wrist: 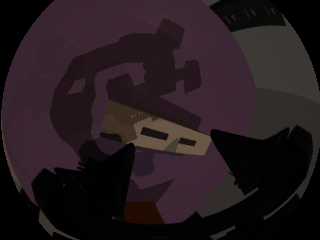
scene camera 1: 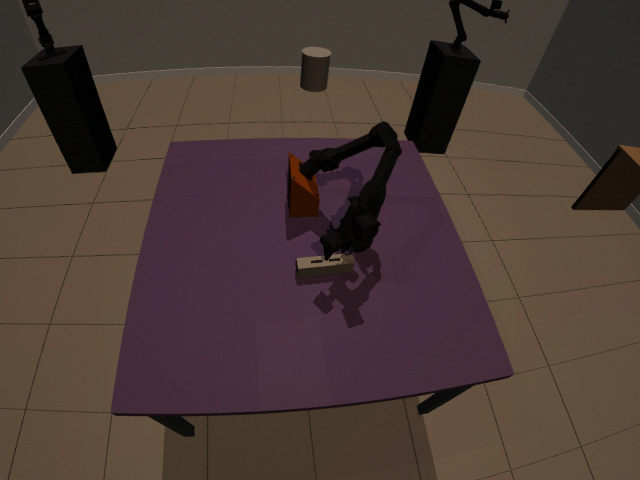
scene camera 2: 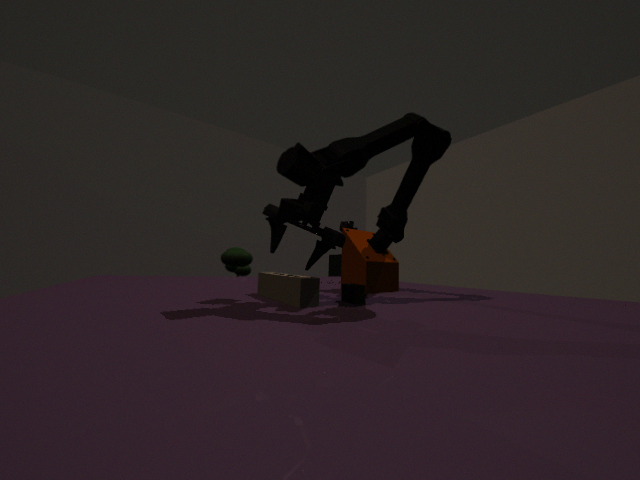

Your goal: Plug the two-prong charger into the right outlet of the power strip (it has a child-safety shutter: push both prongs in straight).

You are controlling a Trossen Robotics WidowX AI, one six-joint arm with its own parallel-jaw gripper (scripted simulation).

Labels:
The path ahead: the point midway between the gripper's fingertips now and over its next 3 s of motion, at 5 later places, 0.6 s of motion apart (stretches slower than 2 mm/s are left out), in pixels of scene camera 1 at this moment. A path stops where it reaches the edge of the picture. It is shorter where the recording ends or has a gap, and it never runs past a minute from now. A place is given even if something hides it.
My gripper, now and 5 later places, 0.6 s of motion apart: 334,256; 339,242; 344,231; 345,232; 344,237; 343,240

